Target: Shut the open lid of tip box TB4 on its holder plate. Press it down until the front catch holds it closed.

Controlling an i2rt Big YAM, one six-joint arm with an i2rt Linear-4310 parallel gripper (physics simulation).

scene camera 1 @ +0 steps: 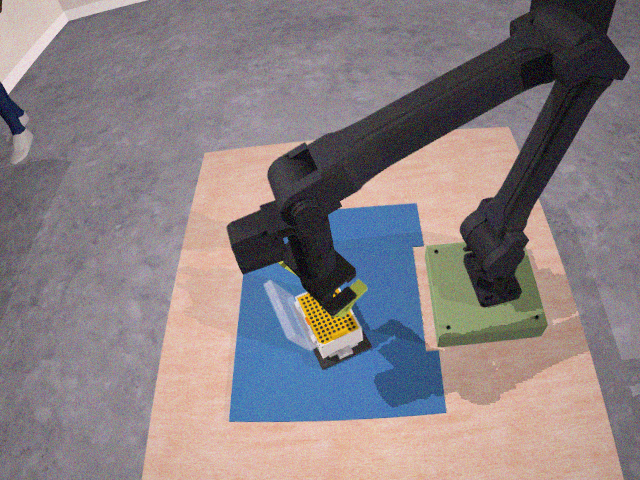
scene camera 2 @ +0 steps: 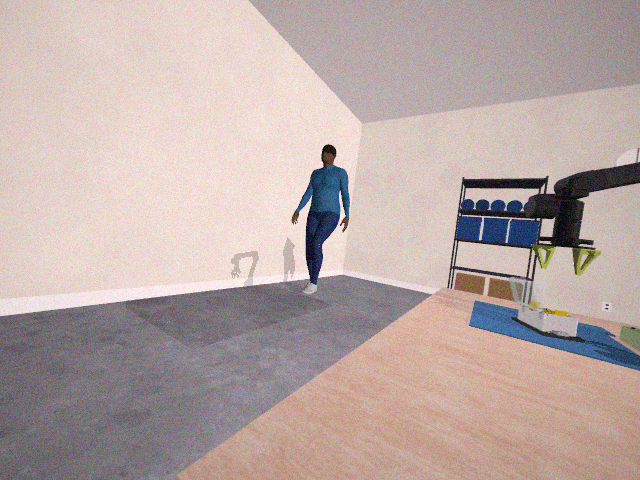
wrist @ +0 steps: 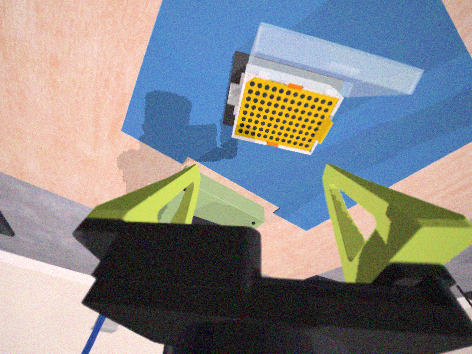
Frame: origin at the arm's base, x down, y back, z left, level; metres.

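Where they show: gripper, between the fingertips: (scene camera 1: 324,295) (scene camera 2: 559,271) (wrist: 259,170); arm's base, origin of its link: (scene camera 1: 491,277).
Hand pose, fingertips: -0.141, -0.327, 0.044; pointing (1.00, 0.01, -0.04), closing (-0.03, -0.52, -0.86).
Each offset is from my fingertips to the top centre of the thing, as dx, dy, dz. "pt": to the spot under its first point. Level surfaces: height alone.
The tip box {+0.119, -0.004, -0.037} (scene camera 1: 338,345) (scene camera 2: 550,321) (wrist: 285,116) is white with a yellow, holed tip rack on top; no TB4 label is legible. Its clear lid {+0.031, -0.069, -0.021} (scene camera 1: 289,317) (scene camera 2: 521,290) (wrist: 340,60) stands open, leaning up and outward from one long side. The front catch {pt +0.166, +0.014, +0.032} (scene camera 1: 345,352) (wrist: 233,94) is a small pale tab on a short side. The dark holder plate {pt +0.177, -0.027, +0.042} (scene camera 1: 325,363) (wrist: 240,60) lies under the box. My gripper (scene camera 2: 561,271) (wrist: 259,170) is open and empty, fingers pointing down, above the box and apart from it. In scene camera 1 the arm partly hides the fingers and box.
A blue mat {dx +0.185} (scene camera 1: 268,392) (scene camera 2: 485,316) (wrist: 190,60) lies under the holder plate on the wooden table {dx +0.188} (scene camera 1: 289,449) (scene camera 2: 413,392). The arm's green base block (scene camera 1: 447,294) (wrist: 230,200) stands beside the mat. A person (scene camera 2: 327,191) and a shelf unit (scene camera 2: 504,182) are beyond the table.
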